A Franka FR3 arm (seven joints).
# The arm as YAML. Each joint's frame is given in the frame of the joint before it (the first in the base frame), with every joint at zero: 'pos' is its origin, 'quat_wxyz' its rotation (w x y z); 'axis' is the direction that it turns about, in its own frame. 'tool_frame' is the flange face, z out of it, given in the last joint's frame.
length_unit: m
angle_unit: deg
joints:
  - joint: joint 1
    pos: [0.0, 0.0, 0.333]
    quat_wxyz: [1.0, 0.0, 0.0, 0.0]
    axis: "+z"
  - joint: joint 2
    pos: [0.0, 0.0, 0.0]
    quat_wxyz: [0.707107, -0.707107, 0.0, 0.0]
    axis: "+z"
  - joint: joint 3
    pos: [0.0, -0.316, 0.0]
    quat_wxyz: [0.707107, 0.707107, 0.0, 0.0]
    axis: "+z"
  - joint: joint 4
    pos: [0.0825, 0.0, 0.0]
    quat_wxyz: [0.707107, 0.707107, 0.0, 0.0]
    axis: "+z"
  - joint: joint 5
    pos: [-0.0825, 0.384, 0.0]
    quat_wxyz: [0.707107, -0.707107, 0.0, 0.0]
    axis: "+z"
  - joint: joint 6
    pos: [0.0, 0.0, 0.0]
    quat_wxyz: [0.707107, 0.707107, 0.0, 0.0]
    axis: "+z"
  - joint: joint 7
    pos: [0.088, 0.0, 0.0]
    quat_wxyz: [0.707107, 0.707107, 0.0, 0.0]
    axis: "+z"
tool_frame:
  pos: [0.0, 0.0, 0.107]
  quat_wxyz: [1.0, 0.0, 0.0, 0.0]
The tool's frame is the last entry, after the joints.
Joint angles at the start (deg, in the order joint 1, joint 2, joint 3, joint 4, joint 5, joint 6, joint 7):
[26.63, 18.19, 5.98, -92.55, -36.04, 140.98, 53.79]
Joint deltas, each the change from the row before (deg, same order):
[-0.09, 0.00, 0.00, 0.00, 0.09, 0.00, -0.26]
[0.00, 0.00, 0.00, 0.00, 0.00, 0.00, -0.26]
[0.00, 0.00, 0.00, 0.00, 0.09, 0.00, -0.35]
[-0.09, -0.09, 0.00, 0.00, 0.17, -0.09, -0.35]
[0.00, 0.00, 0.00, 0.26, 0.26, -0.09, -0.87]
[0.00, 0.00, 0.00, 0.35, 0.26, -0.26, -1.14]
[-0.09, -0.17, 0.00, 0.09, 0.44, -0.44, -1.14]
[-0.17, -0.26, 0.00, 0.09, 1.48, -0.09, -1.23]
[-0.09, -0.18, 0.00, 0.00, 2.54, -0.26, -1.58]
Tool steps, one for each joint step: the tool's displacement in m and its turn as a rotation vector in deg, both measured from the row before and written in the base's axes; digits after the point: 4 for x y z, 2 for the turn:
[0.0006, -0.0009, 0.0000, -0.10, 0.05, 0.08]
[0.0000, 0.0000, 0.0000, -0.17, 0.00, 0.20]
[0.0000, 0.0000, 0.0000, -0.16, 0.05, 0.24]
[0.0004, -0.0012, 0.0009, -0.11, 0.06, 0.07]
[0.0005, 0.0001, 0.0022, -0.27, -0.04, 0.52]
[0.0006, -0.0001, 0.0027, -0.50, -0.01, 0.64]
[0.0003, -0.0018, 0.0020, -0.53, 0.26, 0.40]
[0.0005, -0.0022, 0.0038, 0.50, 0.49, 0.23]
[0.0000, -0.0015, 0.0016, 0.95, 1.27, 0.18]

